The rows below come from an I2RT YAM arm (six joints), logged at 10 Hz.
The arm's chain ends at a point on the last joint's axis. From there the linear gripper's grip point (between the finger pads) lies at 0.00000 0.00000 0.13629 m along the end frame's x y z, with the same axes.
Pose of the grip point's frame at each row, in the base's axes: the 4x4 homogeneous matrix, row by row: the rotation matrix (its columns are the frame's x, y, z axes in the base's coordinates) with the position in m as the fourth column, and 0 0 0 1 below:
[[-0.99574, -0.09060, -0.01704, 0.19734], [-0.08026, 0.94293, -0.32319, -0.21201], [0.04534, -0.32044, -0.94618, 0.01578], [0, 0, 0, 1]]
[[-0.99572, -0.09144, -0.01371, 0.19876], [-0.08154, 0.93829, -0.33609, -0.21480], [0.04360, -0.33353, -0.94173, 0.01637], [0, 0, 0, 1]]
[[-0.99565, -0.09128, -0.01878, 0.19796], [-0.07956, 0.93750, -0.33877, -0.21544], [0.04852, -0.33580, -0.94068, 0.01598], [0, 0, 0, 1]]
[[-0.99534, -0.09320, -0.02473, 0.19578], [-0.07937, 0.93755, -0.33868, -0.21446], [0.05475, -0.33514, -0.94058, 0.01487], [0, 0, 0, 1]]
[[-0.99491, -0.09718, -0.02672, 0.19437], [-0.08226, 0.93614, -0.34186, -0.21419], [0.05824, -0.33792, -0.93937, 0.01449], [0, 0, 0, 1]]
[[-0.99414, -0.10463, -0.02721, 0.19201], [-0.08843, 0.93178, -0.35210, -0.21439], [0.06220, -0.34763, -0.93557, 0.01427], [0, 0, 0, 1]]
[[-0.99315, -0.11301, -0.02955, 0.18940], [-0.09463, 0.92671, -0.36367, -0.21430], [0.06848, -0.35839, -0.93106, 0.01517], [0, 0, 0, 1]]
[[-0.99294, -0.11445, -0.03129, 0.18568], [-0.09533, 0.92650, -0.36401, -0.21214], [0.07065, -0.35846, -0.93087, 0.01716], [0, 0, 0, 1]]
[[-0.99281, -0.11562, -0.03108, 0.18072], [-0.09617, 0.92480, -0.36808, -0.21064], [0.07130, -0.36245, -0.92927, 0.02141], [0, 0, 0, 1]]
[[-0.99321, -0.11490, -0.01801, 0.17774], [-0.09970, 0.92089, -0.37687, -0.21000], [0.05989, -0.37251, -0.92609, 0.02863], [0, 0, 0, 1]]
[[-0.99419, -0.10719, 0.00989, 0.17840], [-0.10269, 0.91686, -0.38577, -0.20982], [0.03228, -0.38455, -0.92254, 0.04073], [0, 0, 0, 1]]
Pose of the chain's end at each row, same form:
[[-0.99574, -0.09060, -0.01704, 0.19966], [-0.08026, 0.94293, -0.32319, -0.16796], [0.04534, -0.32044, -0.94618, 0.14473], [0, 0, 0, 1]]
[[-0.99572, -0.09144, -0.01371, 0.20063], [-0.08154, 0.93829, -0.33609, -0.16899], [0.04360, -0.33353, -0.94173, 0.14472], [0, 0, 0, 1]]
[[-0.99565, -0.09128, -0.01878, 0.20052], [-0.07956, 0.93750, -0.33877, -0.16927], [0.04852, -0.33580, -0.94068, 0.14419], [0, 0, 0, 1]]
[[-0.99534, -0.09320, -0.02473, 0.19915], [-0.07937, 0.93755, -0.33868, -0.16830], [0.05475, -0.33514, -0.94058, 0.14306], [0, 0, 0, 1]]
[[-0.99491, -0.09718, -0.02672, 0.19801], [-0.08226, 0.93614, -0.34186, -0.16760], [0.05824, -0.33792, -0.93937, 0.14252], [0, 0, 0, 1]]
[[-0.99414, -0.10463, -0.02721, 0.19572], [-0.08843, 0.93178, -0.35210, -0.16640], [0.06220, -0.34763, -0.93557, 0.14178], [0, 0, 0, 1]]
[[-0.99315, -0.11301, -0.02955, 0.19343], [-0.09463, 0.92671, -0.36367, -0.16474], [0.06848, -0.35839, -0.93106, 0.14206], [0, 0, 0, 1]]
[[-0.99294, -0.11445, -0.03129, 0.18994], [-0.09533, 0.92650, -0.36401, -0.16253], [0.07065, -0.35846, -0.93087, 0.14403], [0, 0, 0, 1]]
[[-0.99281, -0.11562, -0.03108, 0.18496], [-0.09617, 0.92480, -0.36808, -0.16047], [0.07130, -0.36245, -0.92927, 0.14806], [0, 0, 0, 1]]
[[-0.99321, -0.11490, -0.01801, 0.18019], [-0.09970, 0.92089, -0.37687, -0.15864], [0.05989, -0.37251, -0.92609, 0.15485], [0, 0, 0, 1]]
[[-0.99419, -0.10719, 0.00989, 0.17705], [-0.10269, 0.91686, -0.38577, -0.15724], [0.03228, -0.38455, -0.92254, 0.16646], [0, 0, 0, 1]]

